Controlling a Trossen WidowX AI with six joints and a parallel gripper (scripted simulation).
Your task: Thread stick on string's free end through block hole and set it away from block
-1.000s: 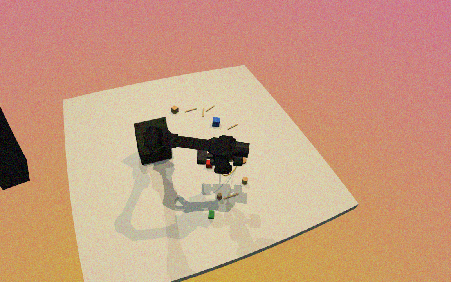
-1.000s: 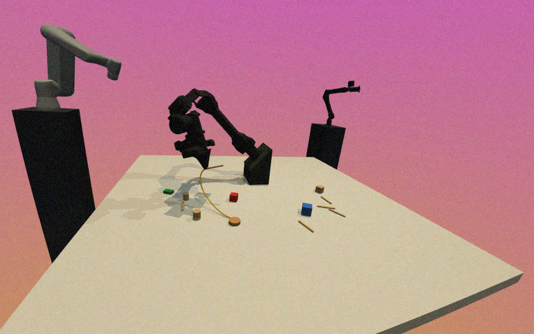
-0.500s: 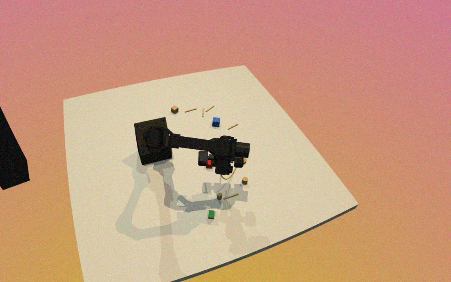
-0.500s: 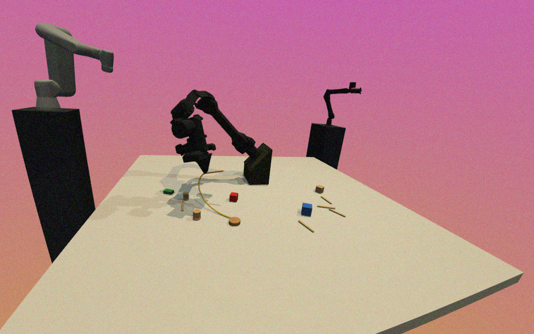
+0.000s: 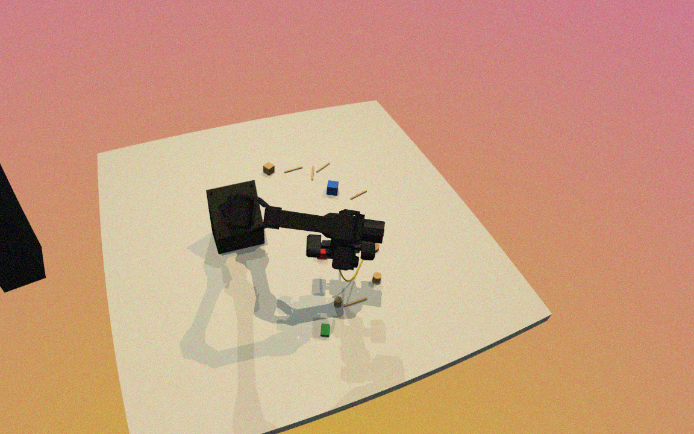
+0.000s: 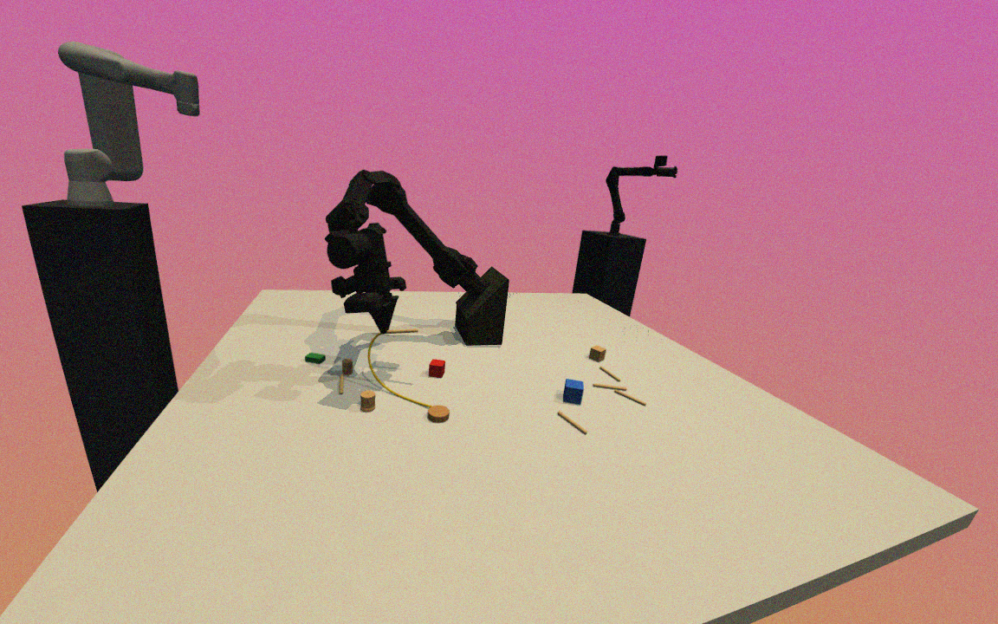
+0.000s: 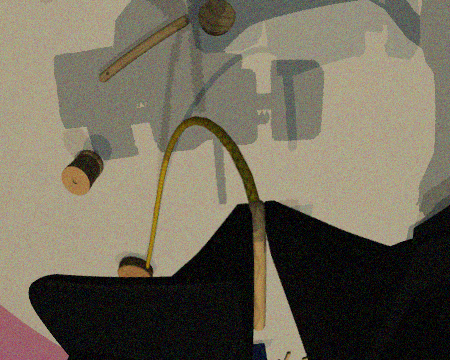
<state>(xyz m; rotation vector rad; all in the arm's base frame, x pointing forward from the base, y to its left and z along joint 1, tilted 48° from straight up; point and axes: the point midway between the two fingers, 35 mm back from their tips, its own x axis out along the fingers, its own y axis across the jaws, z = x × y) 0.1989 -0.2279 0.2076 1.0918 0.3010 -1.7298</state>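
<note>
My gripper tip is 110 mm to the right of the red cube, 90 mm above it and 20 mm short of it. Round my gripper tip: green block 130 mm to the right, 110 mm behind, 100 mm below; wooden cylinder 120 mm ahead, 90 mm below, 50 mm to the right; round wooden button 180 mm ahead, 100 mm below, 70 mm to the left.
</note>
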